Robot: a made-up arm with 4 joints.
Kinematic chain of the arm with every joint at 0, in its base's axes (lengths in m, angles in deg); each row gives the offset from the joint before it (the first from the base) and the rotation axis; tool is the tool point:
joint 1: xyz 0 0 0.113 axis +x
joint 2: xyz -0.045 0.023 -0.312 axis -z
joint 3: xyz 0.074 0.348 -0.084 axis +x
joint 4: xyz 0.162 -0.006 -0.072 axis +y
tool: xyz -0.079 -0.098 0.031
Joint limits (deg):
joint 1: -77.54..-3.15
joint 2: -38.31..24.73
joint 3: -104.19..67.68
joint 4: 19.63..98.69
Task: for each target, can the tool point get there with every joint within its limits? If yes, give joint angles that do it. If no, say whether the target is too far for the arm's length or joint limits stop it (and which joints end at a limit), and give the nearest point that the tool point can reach.
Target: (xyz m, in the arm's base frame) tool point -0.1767 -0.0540 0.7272
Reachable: no: joint limits stop it (at a limit: joint 1, joint 2, joint 4) | nearest point 0.2172 -0.3027 -0.1394 | short by 0.984 m
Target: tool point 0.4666 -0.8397 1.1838
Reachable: no: too far | nearest point 0.3106 -0.3741 -0.1019 | short by 1.376 m
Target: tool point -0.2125 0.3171 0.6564
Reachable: no: joint limits stop it (at a limit: joint 1, joint 2, joint 4) | nearest point -0.1232 0.3829 -0.1993 | short by 0.863 m
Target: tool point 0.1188 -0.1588 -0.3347
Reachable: yes | joints -55.70 -4.23 -10.39 29.32
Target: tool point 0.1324 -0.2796 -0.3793
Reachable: yes | joints -63.02 -3.50 48.53 39.44
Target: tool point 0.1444 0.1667 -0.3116
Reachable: yes | joints -22.11 -6.95 -32.09 59.96
